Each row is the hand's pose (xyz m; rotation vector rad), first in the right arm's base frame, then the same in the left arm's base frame.
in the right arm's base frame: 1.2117 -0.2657 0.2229 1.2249 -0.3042 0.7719
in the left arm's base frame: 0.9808 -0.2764 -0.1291 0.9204 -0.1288 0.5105
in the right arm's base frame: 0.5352 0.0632 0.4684 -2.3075 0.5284 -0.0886
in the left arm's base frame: 0.4332 0.2537 0.0836 -2.6044 0.8935 -0.0610
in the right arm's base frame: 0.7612 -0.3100 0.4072 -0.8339 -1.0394 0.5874
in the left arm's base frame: 0.5790 -0.1601 0.1237 -1.1425 -0.6861 0.6715
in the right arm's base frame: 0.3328 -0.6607 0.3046 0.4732 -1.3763 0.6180
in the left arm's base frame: 0.0886 -0.4216 0.2145 0.1161 -1.0962 0.6163
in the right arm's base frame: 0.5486 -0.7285 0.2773 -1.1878 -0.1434 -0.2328
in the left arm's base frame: 0.2801 -0.5404 0.1809 -1.5587 0.1021 -0.2742
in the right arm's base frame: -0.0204 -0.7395 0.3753 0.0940 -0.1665 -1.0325
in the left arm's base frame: -0.2492 -0.3942 0.3598 -0.3335 -0.1820 -1.1871
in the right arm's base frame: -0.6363 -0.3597 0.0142 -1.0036 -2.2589 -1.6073
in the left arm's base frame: -0.8601 -0.0203 -0.0156 -1.4315 -2.4129 -1.1494
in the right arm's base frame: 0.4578 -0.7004 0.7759 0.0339 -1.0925 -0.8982
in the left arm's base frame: 0.3037 -0.3384 0.6460 -0.4379 -1.0723 -0.8584
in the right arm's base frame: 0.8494 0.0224 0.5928 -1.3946 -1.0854 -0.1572
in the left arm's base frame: 0.7563 0.1855 0.1664 -1.7850 -0.8448 0.0201
